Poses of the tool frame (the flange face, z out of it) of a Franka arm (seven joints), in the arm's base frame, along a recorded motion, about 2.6 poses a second.
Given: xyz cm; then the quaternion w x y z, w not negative.
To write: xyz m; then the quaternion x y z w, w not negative. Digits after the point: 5 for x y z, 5 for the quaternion.
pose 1, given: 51.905 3.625 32.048 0.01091 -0.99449 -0.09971 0.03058
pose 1, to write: 0.51905 0.03625 0.32048 -0.99449 -0.09971 0.03058 0.01091
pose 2, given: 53.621 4.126 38.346 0.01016 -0.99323 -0.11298 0.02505
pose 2, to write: 0.53621 0.04126 0.38346 -0.99323 -0.11298 0.02505 0.01016
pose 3, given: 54.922 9.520 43.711 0.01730 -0.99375 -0.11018 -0.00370
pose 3, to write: 0.54922 0.09520 0.43711 -0.99375 -0.11018 -0.00370 0.01730
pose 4, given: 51.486 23.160 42.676 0.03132 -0.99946 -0.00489 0.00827
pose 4, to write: 0.51486 0.23160 0.42676 -0.99946 -0.00489 0.00827 0.03132
